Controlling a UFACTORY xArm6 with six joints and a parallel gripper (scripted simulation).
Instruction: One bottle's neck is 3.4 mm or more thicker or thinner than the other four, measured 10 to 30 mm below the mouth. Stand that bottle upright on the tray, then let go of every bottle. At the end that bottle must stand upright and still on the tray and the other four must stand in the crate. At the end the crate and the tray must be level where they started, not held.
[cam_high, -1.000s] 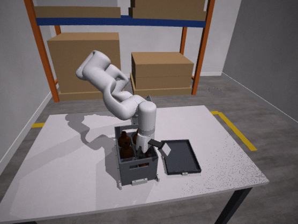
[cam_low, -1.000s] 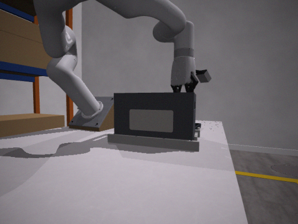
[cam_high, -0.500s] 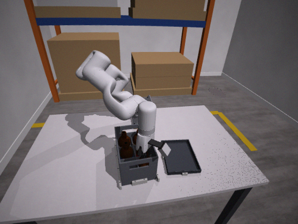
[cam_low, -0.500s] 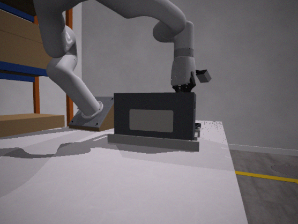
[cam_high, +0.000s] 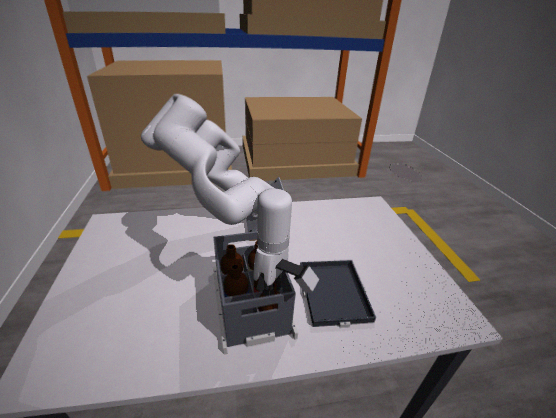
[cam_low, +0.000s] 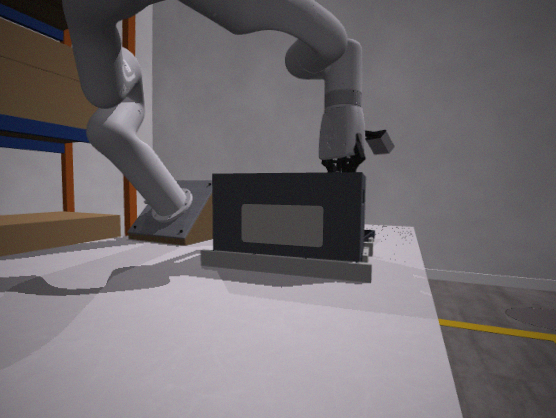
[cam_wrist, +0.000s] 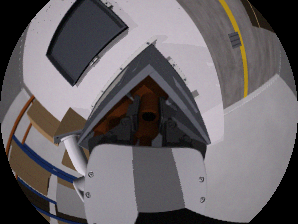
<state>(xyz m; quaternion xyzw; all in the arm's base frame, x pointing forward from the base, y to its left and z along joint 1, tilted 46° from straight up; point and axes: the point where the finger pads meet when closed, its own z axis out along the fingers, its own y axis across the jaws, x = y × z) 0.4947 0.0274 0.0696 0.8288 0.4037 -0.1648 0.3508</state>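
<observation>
Right now my hand is 8 cm past the dark grey crate, 5 cm to the left of it and 7 cm above it. The rest, counted from my hand: glass bottle (18 cm behind, 2 cm to the right, 7 cm below); dark tray (9 cm behind, 22 cm to the left, 15 cm below).
</observation>
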